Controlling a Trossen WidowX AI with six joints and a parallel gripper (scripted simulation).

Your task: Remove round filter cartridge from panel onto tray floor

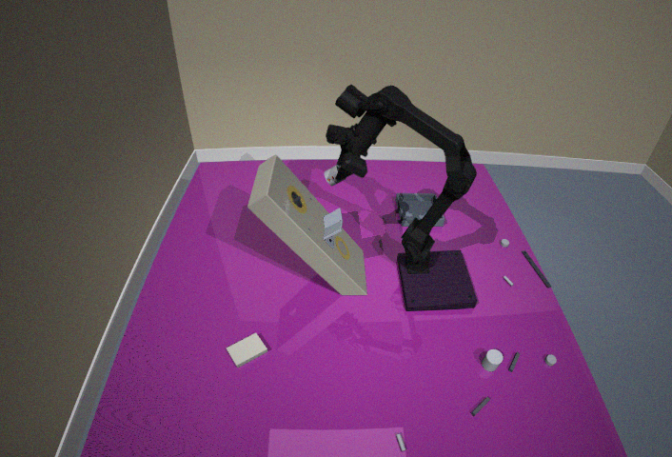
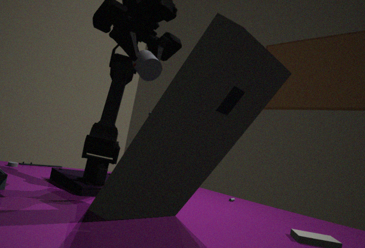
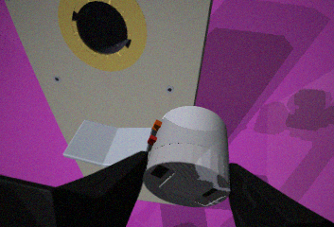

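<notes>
Now: the grey tray 300 mm behind my gripper tip, 210 mm to the right of it and 280 mm below it. The rest, counted from my gripper tip: round grey filter cartridge right at my gripper tip; then beige service panel 70 mm ahead, 80 mm to the left, 110 mm below; then white block 220 mm ahead, 370 mm to the left, 290 mm below.
</notes>
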